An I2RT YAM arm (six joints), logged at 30 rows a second.
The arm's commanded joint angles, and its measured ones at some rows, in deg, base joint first. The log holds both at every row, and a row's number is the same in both.
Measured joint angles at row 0:
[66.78, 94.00, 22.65, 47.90, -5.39, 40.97]
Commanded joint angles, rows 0 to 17:
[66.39, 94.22, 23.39, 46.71, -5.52, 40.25]
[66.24, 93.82, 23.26, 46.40, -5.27, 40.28]
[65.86, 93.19, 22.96, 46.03, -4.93, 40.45]
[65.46, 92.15, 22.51, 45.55, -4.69, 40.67]
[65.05, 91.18, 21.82, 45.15, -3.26, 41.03]
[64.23, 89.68, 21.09, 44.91, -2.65, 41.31]
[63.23, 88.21, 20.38, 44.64, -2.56, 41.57]
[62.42, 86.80, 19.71, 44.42, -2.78, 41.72]
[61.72, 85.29, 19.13, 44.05, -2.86, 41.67]
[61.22, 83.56, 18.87, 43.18, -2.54, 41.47]
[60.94, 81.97, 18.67, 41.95, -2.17, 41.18]
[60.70, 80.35, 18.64, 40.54, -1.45, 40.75]
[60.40, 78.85, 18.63, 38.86, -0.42, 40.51]
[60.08, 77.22, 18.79, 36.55, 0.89, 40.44]
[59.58, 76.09, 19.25, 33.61, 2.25, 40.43]
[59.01, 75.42, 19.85, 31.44, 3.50, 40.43]
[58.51, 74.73, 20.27, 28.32, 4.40, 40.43]
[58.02, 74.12, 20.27, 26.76, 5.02, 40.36]
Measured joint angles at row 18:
[59.33, 75.66, 19.38, 36.01, 0.62, 40.66]
